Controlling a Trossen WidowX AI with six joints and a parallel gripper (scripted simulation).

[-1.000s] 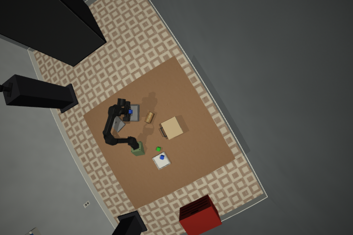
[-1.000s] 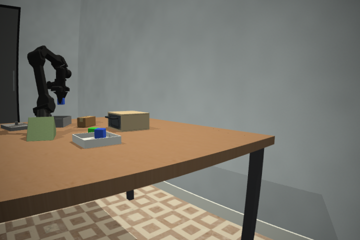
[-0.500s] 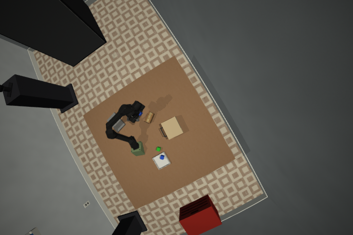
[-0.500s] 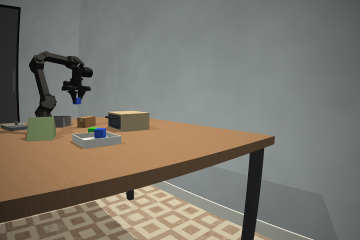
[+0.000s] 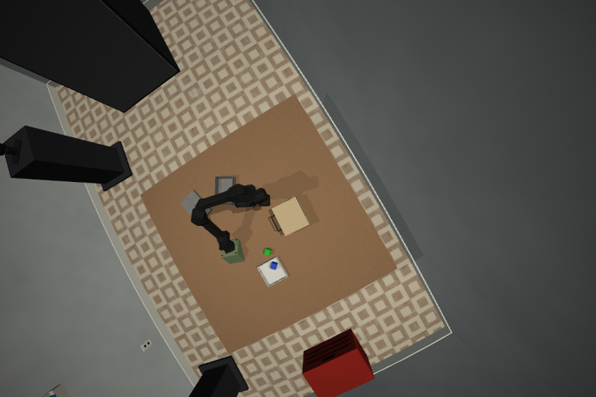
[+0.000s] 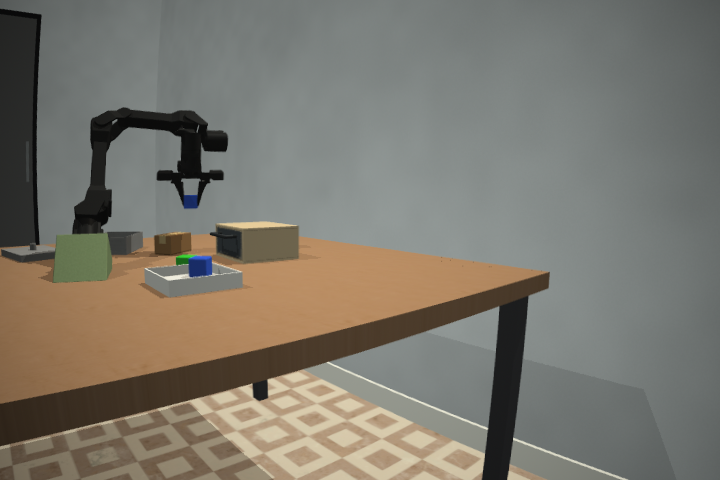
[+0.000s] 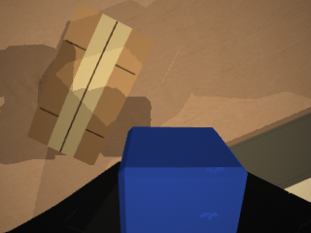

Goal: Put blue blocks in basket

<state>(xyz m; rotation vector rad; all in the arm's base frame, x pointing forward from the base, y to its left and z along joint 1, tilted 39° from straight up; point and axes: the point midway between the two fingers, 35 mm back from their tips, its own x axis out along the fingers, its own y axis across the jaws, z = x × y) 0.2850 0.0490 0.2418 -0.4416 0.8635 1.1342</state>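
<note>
Now: the white basket 130 mm behind my hand, 440 mm to the right of it and 160 mm below it. The rest, counted from my hand: brown box 50 mm behind, 40 mm to the left, 130 mm below; then grey lidded box 440 mm behind, 150 mm to the left, 150 mm below; then tan drawer unit 140 mm ahead, 160 mm to the right, 130 mm below.
</note>
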